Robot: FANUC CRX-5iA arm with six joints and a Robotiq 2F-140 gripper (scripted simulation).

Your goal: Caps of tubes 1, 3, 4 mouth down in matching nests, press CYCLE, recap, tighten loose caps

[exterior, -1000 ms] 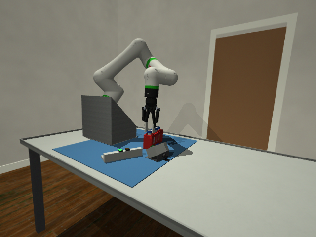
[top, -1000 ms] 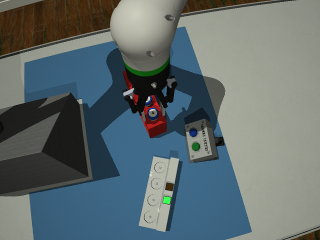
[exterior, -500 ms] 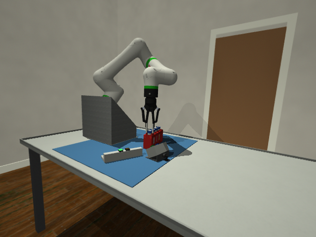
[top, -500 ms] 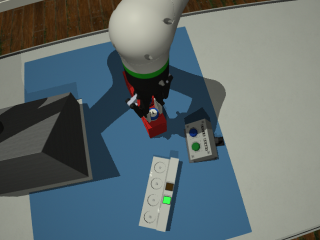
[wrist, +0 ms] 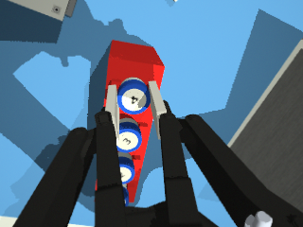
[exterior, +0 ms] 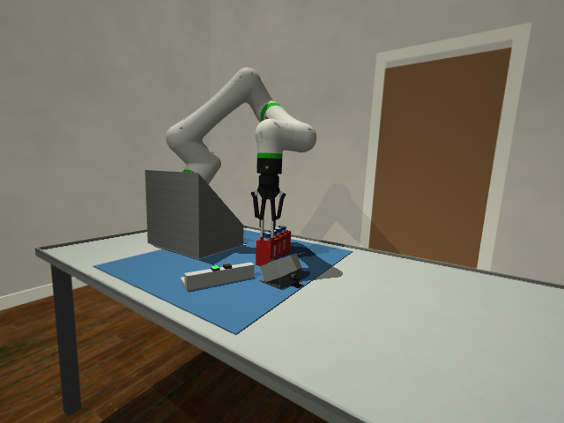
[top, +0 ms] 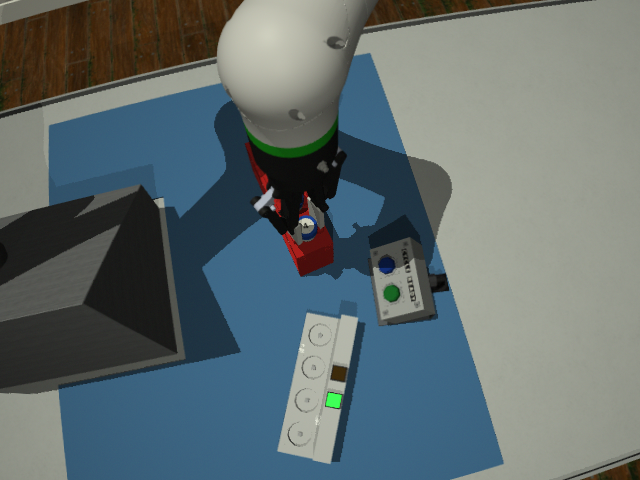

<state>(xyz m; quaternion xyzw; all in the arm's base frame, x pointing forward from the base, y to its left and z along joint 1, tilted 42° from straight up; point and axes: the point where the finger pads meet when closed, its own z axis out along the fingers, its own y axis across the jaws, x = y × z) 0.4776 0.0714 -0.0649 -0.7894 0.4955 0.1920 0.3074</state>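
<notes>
Right now the green ready key is 12 cm to the right of my hand, 11 cm ahead of it and 7 cm below it. The rest, counted from my hand: blue cycle key: 11 cm ahead, 7 cm to the right, 7 cm below; then small desk: 13 cm ahead, 9 cm to the right, 9 cm below.
</notes>
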